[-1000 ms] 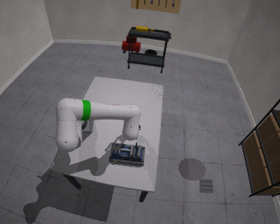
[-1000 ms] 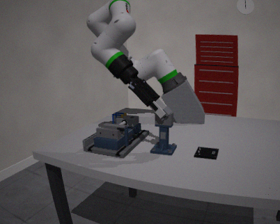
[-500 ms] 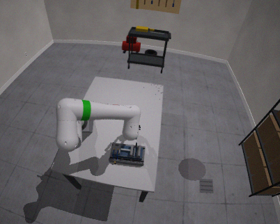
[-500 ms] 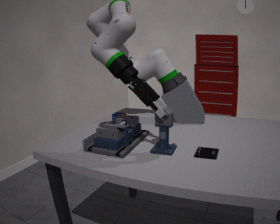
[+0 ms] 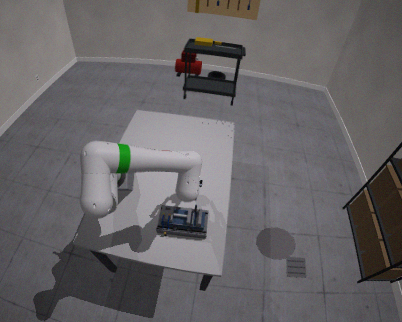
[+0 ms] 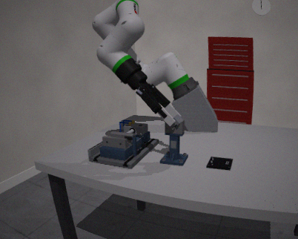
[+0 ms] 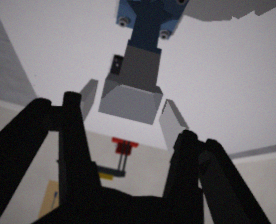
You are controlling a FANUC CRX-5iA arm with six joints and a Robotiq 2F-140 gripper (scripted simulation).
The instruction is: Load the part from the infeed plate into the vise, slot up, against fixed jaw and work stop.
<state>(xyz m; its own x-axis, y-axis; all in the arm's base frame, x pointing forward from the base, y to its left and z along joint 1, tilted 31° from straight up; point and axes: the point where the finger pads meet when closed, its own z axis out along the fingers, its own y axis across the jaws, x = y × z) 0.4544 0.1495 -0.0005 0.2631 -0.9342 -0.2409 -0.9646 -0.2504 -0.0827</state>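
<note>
Right now the part is 20 mm to the left of my hand and 30 mm below it. Also, from my hand: air cylinder rod 200 mm to the right, 100 mm below; then blue work stop 70 mm ahead, 120 mm to the right, 120 mm below; then black infeed plate 40 mm behind, 190 mm to the left, 170 mm below.
</note>
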